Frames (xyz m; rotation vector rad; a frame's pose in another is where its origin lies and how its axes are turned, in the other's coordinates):
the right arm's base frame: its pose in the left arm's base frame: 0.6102 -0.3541 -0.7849 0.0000 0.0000 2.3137
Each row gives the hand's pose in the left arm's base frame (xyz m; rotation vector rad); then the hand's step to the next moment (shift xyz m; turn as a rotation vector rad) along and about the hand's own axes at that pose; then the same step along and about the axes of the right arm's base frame.
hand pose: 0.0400 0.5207 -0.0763 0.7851 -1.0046 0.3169
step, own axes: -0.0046 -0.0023 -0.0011 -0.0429 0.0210 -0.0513
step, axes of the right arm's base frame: 0.0000 0.0005 -0.0052 0.0424 -0.0363 -0.0424
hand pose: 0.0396 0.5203 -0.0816 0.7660 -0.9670 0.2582
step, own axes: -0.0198 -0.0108 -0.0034 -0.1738 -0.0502 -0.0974
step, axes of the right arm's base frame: 0.0002 0.0044 -0.0224 0.0454 -0.0297 -0.1982
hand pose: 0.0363 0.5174 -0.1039 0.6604 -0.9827 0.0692
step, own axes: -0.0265 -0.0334 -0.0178 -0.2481 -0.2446 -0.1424
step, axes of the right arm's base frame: -0.0146 0.0003 -0.0438 -0.0780 0.0050 -0.3682
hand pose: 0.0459 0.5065 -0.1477 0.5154 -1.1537 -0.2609
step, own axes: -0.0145 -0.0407 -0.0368 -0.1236 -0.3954 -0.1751
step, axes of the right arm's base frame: -0.0347 -0.0098 -0.0438 -0.2682 0.0596 -0.3561
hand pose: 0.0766 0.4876 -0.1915 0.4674 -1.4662 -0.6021
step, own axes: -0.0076 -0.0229 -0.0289 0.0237 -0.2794 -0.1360
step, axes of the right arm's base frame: -0.0289 -0.0096 -0.0221 -0.2506 0.0810 -0.1666
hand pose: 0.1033 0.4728 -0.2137 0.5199 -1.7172 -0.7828
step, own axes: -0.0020 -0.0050 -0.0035 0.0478 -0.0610 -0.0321
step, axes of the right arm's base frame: -0.0046 -0.0008 -0.0044 -0.0703 0.0451 -0.0076
